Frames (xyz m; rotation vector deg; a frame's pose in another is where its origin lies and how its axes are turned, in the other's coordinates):
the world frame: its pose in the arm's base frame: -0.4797 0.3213 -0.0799 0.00 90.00 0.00
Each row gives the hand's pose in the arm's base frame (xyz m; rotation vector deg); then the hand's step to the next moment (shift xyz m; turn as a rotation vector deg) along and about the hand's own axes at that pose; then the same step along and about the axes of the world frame.
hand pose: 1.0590 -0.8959 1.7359 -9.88 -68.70 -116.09
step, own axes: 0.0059 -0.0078 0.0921 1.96 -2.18 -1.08
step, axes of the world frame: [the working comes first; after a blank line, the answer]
step, axes of the arm's base frame: -0.0324 0.0723 0.0480 -2.56 -1.33 -1.20

-0.0480 0.0723 -0.0324 1.20 -1.33 -2.56
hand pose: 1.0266 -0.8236 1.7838 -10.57 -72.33 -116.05
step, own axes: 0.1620 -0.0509 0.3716 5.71 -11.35 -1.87
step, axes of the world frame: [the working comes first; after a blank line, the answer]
step, axes of the arm's base frame: -0.2412 0.2378 0.2284 -11.00 -1.58 -6.44

-0.2284 0.2378 -0.2412 6.44 -1.58 -11.00
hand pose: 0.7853 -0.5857 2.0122 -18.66 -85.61 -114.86
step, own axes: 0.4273 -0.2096 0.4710 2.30 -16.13 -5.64
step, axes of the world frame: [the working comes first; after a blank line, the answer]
step, axes of the arm's base frame: -0.5352 0.3368 0.2201 -10.60 -3.13 -13.23

-0.2201 0.3368 -0.5352 13.23 -3.13 -10.60
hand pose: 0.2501 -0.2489 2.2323 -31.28 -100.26 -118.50
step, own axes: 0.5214 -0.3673 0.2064 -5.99 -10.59 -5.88
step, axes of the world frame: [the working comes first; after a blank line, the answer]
step, axes of the arm's base frame: -0.6248 0.2428 -0.0073 -0.67 -3.95 -12.91

0.0073 0.2428 -0.6248 12.91 -3.95 -0.67
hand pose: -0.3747 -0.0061 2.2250 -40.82 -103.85 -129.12
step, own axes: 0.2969 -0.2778 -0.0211 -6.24 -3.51 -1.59
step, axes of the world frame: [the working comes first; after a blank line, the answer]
step, axes of the arm's base frame: -0.3792 0.0990 -0.1104 3.59 -1.67 -6.17

0.1104 0.0990 -0.3792 6.17 -1.67 3.59
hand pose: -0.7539 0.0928 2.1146 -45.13 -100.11 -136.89
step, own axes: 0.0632 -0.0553 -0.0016 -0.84 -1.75 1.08
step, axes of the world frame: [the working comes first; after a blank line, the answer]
step, axes of the arm's base frame: -0.0748 0.0324 -0.0202 0.49 1.39 -1.66

0.0202 0.0324 -0.0748 1.66 1.39 0.49
